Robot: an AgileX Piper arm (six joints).
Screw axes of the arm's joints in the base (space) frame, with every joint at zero. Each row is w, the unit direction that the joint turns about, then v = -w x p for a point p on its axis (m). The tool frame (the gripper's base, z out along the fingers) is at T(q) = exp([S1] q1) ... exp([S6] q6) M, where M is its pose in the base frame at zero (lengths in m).
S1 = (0, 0, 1, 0.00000, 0.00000, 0.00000)
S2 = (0, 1, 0, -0.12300, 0.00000, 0.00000)
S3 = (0, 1, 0, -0.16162, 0.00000, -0.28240)
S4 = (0.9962, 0, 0.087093, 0.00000, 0.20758, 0.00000)
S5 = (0, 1, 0, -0.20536, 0.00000, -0.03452)
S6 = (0.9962, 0, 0.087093, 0.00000, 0.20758, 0.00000)
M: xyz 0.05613 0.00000 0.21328 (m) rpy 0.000 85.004 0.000 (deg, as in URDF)
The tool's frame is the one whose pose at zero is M.
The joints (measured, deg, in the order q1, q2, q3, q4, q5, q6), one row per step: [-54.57 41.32 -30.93 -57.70 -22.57 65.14]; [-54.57 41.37 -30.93 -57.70 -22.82 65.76]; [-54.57 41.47 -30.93 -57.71 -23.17 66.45]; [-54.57 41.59 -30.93 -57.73 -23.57 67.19]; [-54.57 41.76 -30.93 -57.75 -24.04 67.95]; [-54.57 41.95 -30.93 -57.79 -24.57 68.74]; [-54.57 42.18 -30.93 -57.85 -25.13 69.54]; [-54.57 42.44 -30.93 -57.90 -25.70 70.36]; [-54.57 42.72 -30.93 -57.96 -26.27 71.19]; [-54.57 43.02 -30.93 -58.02 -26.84 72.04]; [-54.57 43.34 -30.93 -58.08 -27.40 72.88]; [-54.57 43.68 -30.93 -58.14 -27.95 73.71]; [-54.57 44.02 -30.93 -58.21 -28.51 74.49]
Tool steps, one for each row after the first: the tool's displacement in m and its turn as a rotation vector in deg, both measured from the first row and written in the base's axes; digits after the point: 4 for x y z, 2 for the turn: [0.0003 0.0001 0.0001 0.45 -0.42 0.28]; [0.0008 0.0002 0.0001 0.95 -0.88 0.66]; [0.0013 0.0003 0.0001 1.48 -1.36 1.09]; [0.0020 0.0003 0.0000 2.05 -1.85 1.58]; [0.0028 0.0003 0.0000 2.63 -2.35 2.13]; [0.0037 0.0003 -0.0002 3.23 -2.82 2.70]; [0.0047 0.0001 -0.0005 3.88 -3.29 3.29]; [0.0057 0.0000 -0.0008 4.56 -3.74 3.88]; [0.0068 -0.0003 -0.0011 5.28 -4.19 4.47]; [0.0078 -0.0006 -0.0016 6.01 -4.62 5.05]; [0.0090 -0.0010 -0.0021 6.76 -5.02 5.61]; [0.0101 -0.0014 -0.0026 7.47 -5.38 6.18]
